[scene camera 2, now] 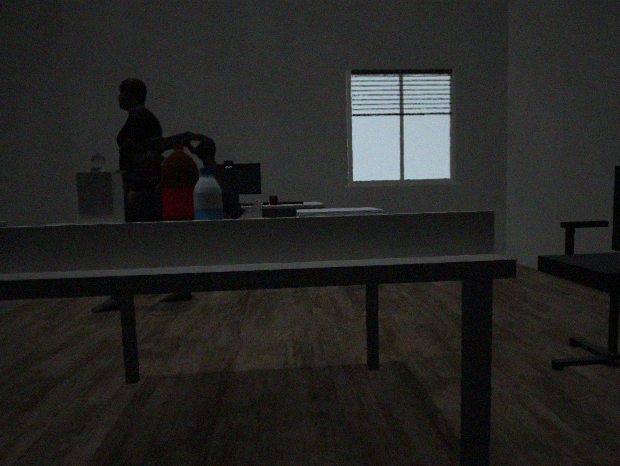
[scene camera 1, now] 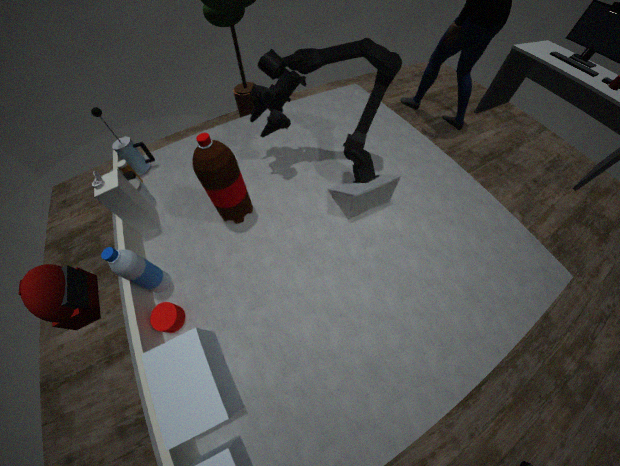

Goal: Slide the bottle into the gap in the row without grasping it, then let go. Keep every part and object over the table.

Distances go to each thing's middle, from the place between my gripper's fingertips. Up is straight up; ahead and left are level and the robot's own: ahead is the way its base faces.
Labels:
Now: hand 190 mm short of the large brown bottle [scene camera 1: 215, 165] and 150 mm to the right of it. From my hand the other things lie so: red cylinder [scene camera 1: 167, 317]: 510 mm ahead, 350 mm to the left, 130 mm below; blue-capped bottle [scene camera 1: 127, 264]: 500 mm ahead, 230 mm to the left, 40 mm below.

